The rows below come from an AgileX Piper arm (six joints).
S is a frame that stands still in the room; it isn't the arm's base.
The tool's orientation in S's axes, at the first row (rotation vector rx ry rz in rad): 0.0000 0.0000 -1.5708
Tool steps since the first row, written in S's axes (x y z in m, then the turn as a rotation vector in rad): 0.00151 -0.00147 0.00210 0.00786 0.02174 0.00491; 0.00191 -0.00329 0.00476 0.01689 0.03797 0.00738; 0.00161 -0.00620 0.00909 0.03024 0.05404 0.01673; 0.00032 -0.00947 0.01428 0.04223 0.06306 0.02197; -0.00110 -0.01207 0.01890 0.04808 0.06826 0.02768; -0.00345 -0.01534 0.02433 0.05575 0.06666 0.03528; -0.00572 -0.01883 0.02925 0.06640 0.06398 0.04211; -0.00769 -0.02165 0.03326 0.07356 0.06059 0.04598
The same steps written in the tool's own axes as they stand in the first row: 0.00147 0.00151 0.00210 -0.02174 0.00786 0.00491; 0.00329 0.00191 0.00476 -0.03797 0.01689 0.00738; 0.00620 0.00161 0.00909 -0.05404 0.03024 0.01673; 0.00947 0.00032 0.01428 -0.06306 0.04223 0.02197; 0.01207 -0.00110 0.01890 -0.06826 0.04808 0.02768; 0.01534 -0.00345 0.02433 -0.06666 0.05575 0.03528; 0.01883 -0.00572 0.02925 -0.06398 0.06640 0.04211; 0.02165 -0.00769 0.03326 -0.06059 0.07356 0.04598
